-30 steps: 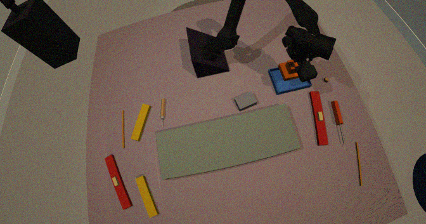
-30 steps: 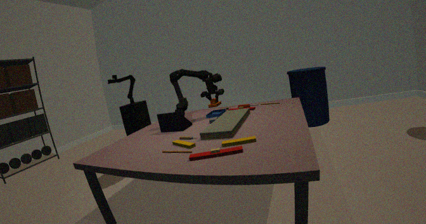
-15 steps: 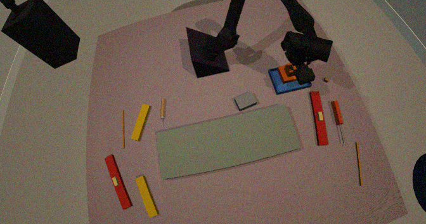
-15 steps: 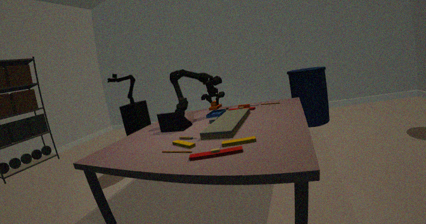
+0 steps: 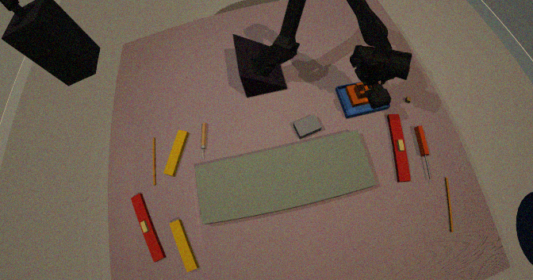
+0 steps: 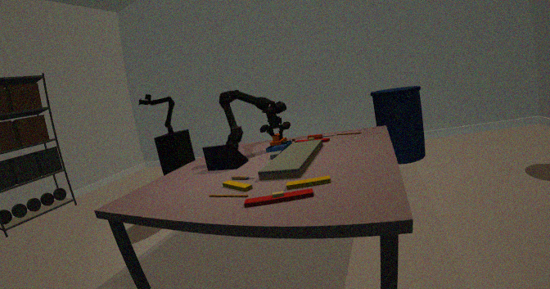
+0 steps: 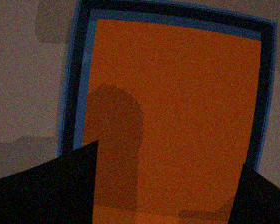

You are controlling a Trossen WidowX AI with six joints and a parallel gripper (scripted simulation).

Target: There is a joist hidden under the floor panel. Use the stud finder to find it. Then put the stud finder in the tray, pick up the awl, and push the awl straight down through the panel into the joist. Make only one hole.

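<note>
My gripper tip is now 4 cm above the blue tray and 1 cm to the left of it. From my gripper tip the other things lie so: orange stud finder (2 cm to the right, 2 cm above); small cube (16 cm to the left, 5 cm below, 5 cm ahead); grey block (23 cm to the right, 4 cm below, 4 cm ahead).
</note>
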